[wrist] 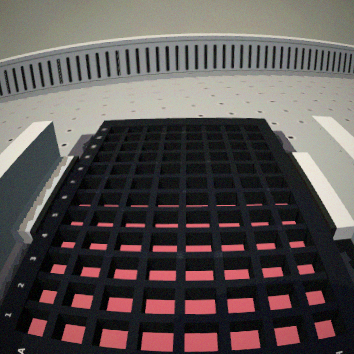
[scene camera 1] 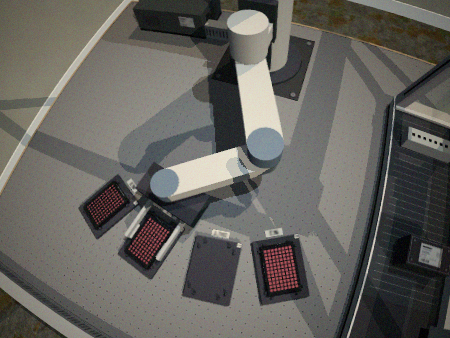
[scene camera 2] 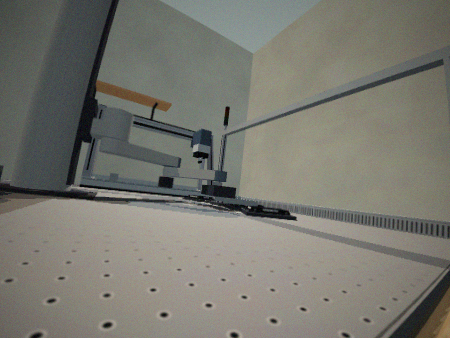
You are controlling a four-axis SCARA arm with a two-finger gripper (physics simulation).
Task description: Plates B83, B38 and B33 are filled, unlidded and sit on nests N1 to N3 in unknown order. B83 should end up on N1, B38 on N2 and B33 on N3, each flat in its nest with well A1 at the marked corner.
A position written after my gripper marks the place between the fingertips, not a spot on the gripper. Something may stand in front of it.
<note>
In view: my gripper [scene camera 1: 142,247], a filled plate [scene camera 1: 153,233], a filled plate [scene camera 1: 105,205] and a filled plate [scene camera 1: 279,262].
My gripper is seen too in the wrist view [wrist: 181,138].
</note>
